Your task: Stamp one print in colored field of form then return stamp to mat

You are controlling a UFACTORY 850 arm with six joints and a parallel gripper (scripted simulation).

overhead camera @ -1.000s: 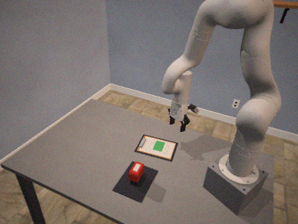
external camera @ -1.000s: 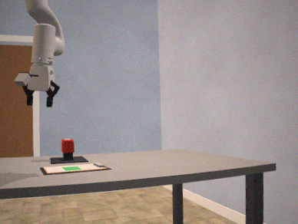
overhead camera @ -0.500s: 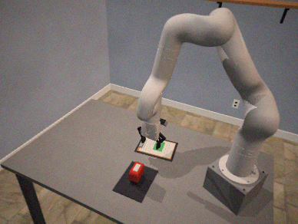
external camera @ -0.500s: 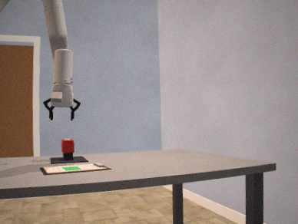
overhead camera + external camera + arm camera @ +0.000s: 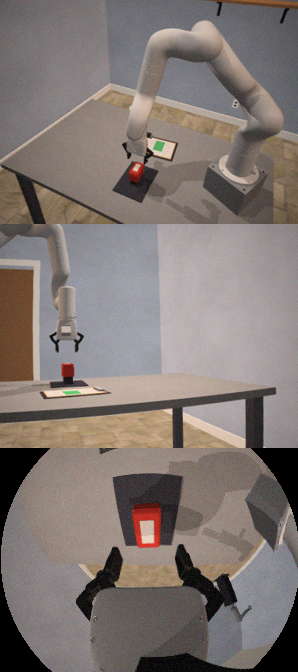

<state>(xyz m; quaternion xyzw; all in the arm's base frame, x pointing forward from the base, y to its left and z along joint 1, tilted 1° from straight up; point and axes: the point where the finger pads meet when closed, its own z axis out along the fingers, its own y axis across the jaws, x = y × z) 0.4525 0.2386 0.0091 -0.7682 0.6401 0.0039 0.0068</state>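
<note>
Right now the red stamp is 12 cm below my hand. The rest, counted from my hand: form 29 cm to the right, 16 cm below, 6 cm ahead; then mat 17 cm below.
</note>
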